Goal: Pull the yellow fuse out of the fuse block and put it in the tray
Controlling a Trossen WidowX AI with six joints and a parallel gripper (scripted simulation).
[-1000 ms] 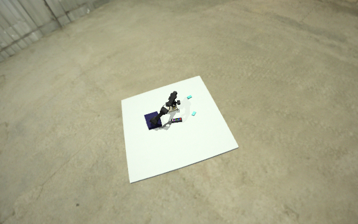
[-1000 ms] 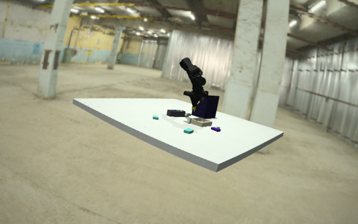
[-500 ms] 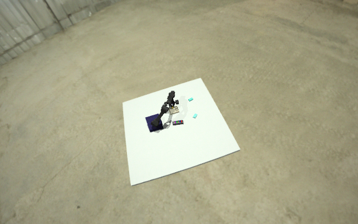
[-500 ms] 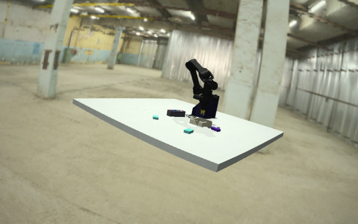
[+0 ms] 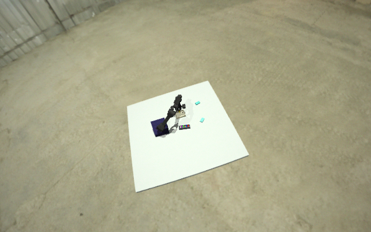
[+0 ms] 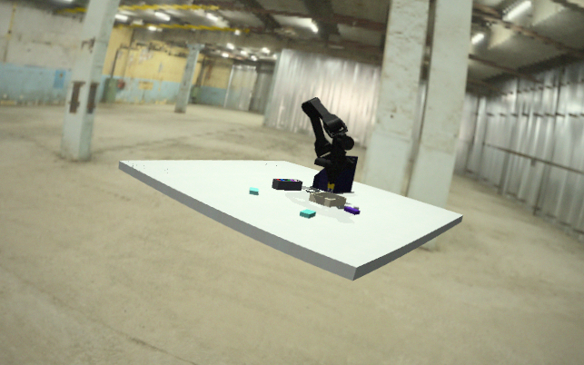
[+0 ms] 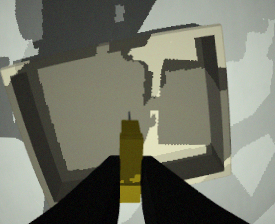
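Now: gripper tip 1 cm above the yellow fuse. The rest, counted from my gripper tip: beige tray: 8 cm below.
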